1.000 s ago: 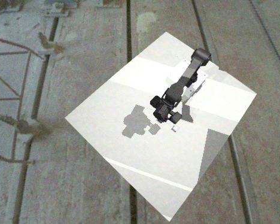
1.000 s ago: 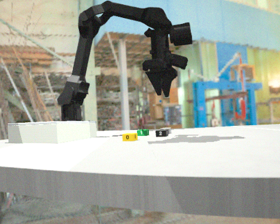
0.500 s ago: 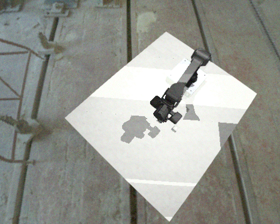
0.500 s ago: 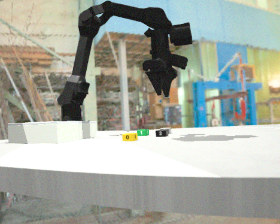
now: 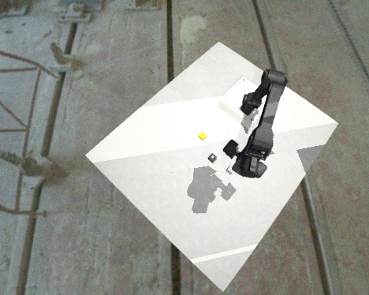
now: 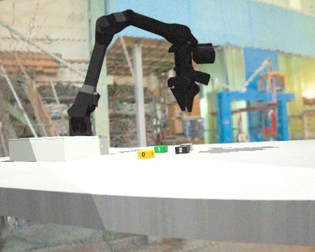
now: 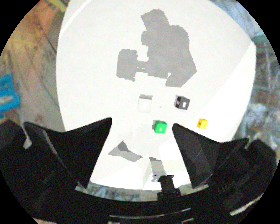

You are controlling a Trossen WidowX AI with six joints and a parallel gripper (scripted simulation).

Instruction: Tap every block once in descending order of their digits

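My gripper tip is now 12 cm to the left of the black block, 11 cm above it and 1 cm short of it. Round my gripper tip: yellow block (24 cm to the right, 11 cm below, 5 cm behind); then green block (11 cm below, 7 cm to the right, 7 cm behind).
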